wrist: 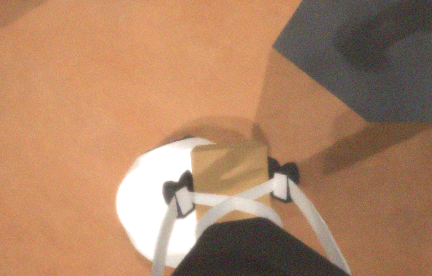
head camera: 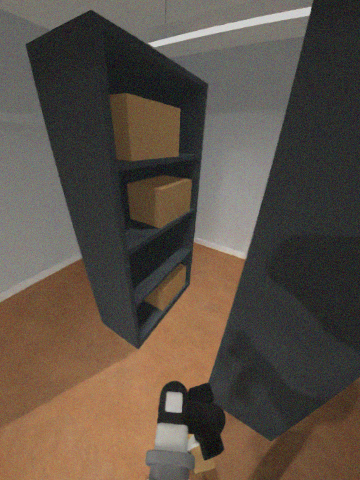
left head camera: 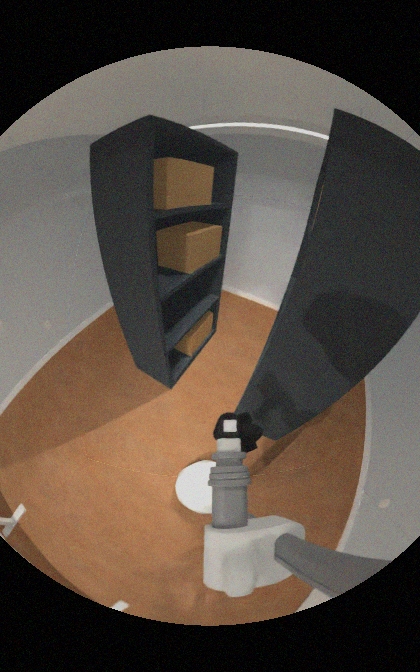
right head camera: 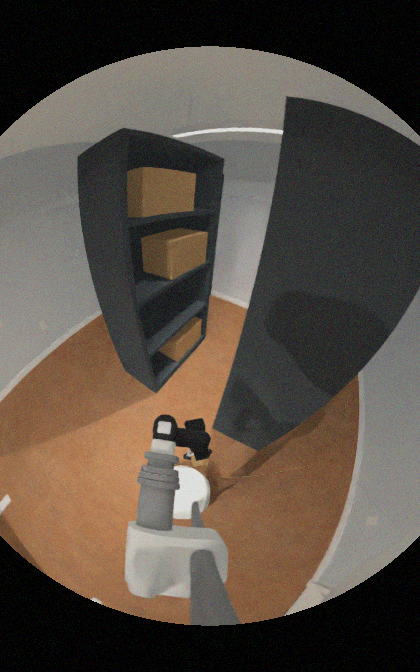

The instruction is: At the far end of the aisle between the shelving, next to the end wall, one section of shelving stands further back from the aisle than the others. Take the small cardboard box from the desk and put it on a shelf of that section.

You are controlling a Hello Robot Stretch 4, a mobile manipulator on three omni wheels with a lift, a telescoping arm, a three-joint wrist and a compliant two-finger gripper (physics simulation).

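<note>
The small cardboard box is between the two fingertips of my gripper, which is shut on it; it hangs above the floor, over part of the robot's white round base. On the left, a dark shelving section shows its open front, with boxes on three of its levels and one level between them without a box. On the right, a nearer dark shelving section shows its side panel. Which section stands further back from the aisle, I cannot tell for certain.
The near section's bottom corner shows at the upper right of the wrist view, close beyond the gripper. A passage of floor runs between the two sections to the end wall. White desk feet show at the left edge.
</note>
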